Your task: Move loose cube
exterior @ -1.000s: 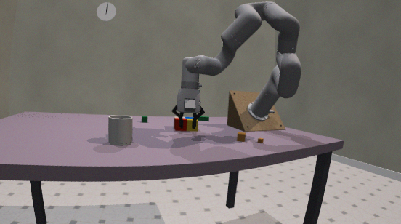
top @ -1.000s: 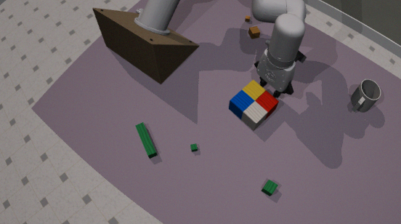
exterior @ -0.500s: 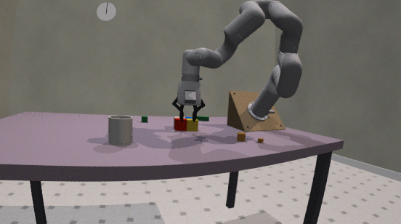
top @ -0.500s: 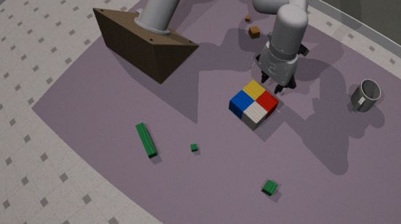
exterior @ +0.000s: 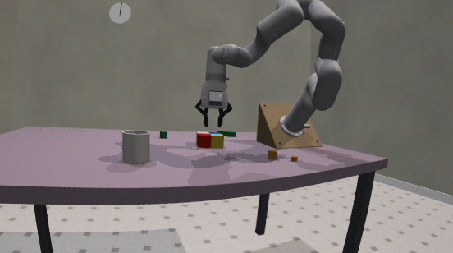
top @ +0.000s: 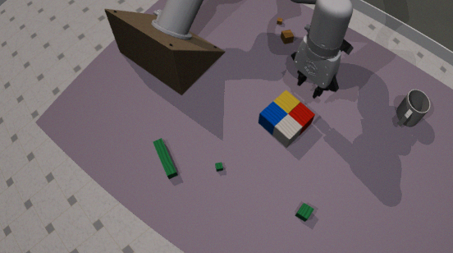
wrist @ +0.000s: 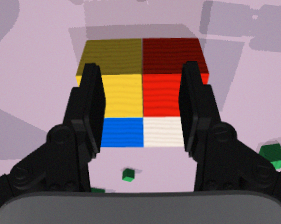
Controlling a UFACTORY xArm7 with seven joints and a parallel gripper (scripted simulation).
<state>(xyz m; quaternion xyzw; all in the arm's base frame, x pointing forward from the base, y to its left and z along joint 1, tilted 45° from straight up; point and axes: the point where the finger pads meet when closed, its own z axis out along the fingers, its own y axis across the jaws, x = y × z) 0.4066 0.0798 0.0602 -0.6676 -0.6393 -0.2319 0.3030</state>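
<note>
Now: hand 2 cm short of the red cube, 5 cm to the left of it and 8 cm above it. From my hand the other things lie so: green bar: 16 cm behind, 36 cm to the right, 9 cm below; then white cube: 2 cm ahead, 10 cm to the right, 8 cm below.
</note>
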